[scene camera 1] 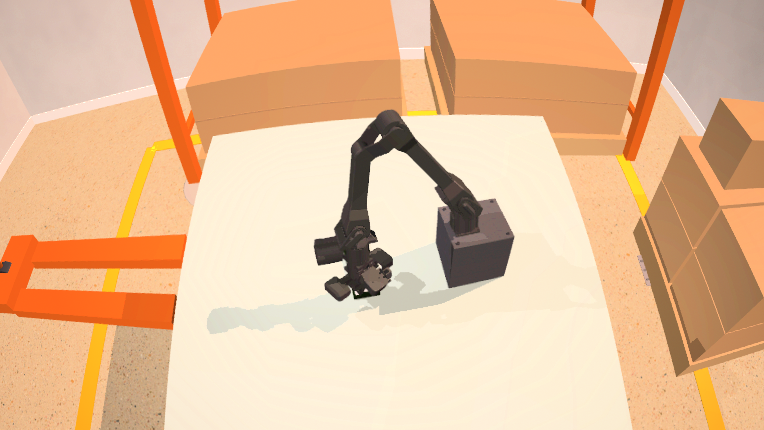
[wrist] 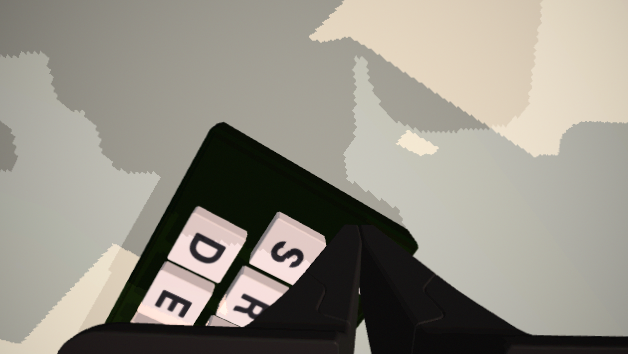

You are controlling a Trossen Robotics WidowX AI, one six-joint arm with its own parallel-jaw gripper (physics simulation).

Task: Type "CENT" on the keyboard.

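Seen in the pictures: gripper, fingertip midpoint: (scene camera 1: 360, 294) (wrist: 357, 238); arm's base, link origin: (scene camera 1: 464, 226).
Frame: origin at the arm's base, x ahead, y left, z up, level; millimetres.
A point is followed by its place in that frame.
The keyboard (scene camera 1: 366, 295) {x 269, y 44, z -158 mm} (wrist: 260, 172) {x 249, y 40, z -157 mm} is a small dark green block with pale keys, turned at an angle under my gripper. In the wrist view the D key (wrist: 207, 248) {x 247, y 15, z -152 mm}, the S key (wrist: 286, 254) {x 267, y 24, z -152 mm}, the E key (wrist: 174, 302) {x 247, y -6, z -152 mm} and the R key (wrist: 251, 303) {x 267, y 5, z -152 mm} show their letters. The C, N and T keys do not show in the wrist view. My gripper (wrist: 357, 238) {x 284, y 37, z -157 mm} is shut and empty, its fingertips over the keyboard's right part, right of the S key. Its fingers and body hide the rest of the keys; whether the tips touch a key I cannot tell.
The arm's dark base box (scene camera 1: 479, 261) {x -26, y 72, z -64 mm} stands on the pale table (scene camera 1: 395, 373) {x 244, y 292, z -169 mm}, right of the keyboard. Large cardboard boxes (scene camera 1: 299, 42) (scene camera 1: 534, 37) stand behind the table, and more stacked boxes (scene camera 1: 700, 256) stand at the right. Orange forks (scene camera 1: 106, 252) reach the table's left edge.
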